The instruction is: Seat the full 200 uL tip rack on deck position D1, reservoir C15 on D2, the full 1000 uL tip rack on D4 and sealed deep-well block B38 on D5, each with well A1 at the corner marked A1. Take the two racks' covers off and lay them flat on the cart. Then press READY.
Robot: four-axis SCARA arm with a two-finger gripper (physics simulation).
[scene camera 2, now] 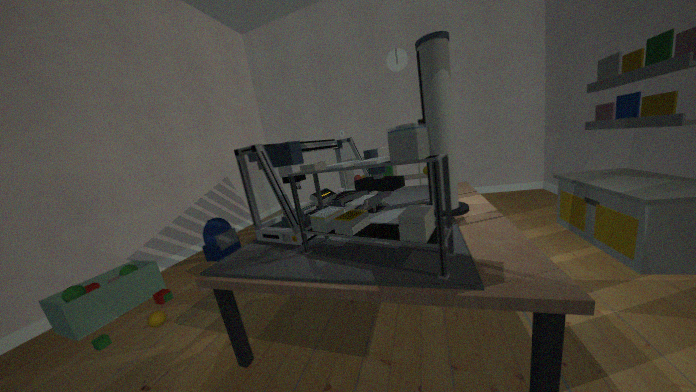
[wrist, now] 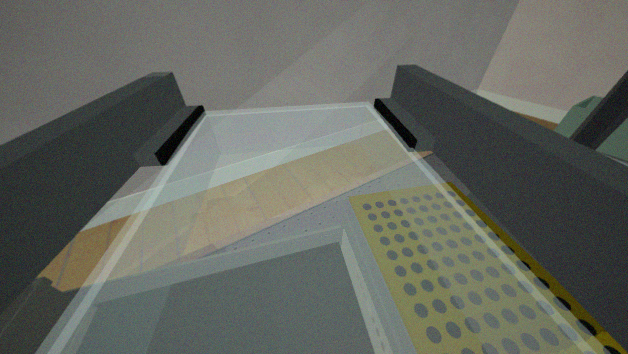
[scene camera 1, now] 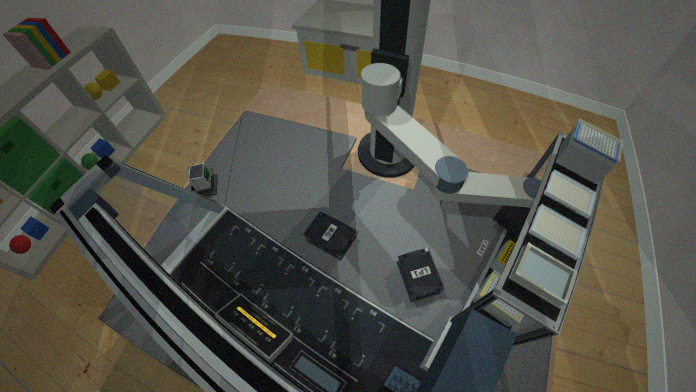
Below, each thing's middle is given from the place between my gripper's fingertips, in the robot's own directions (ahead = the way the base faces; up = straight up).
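The slab labelled LP1 (scene camera 1: pixel 418 267) is 130 mm ahead of my hand, 360 mm to the right of it and 190 mm below it. As for the reservoir (scene camera 1: pixel 534 269), my hand is 170 mm short of it, 130 mm below it and 120 mm to the left of it. Going by their middles, the reservoir is the nearest to my hand of the things named here.
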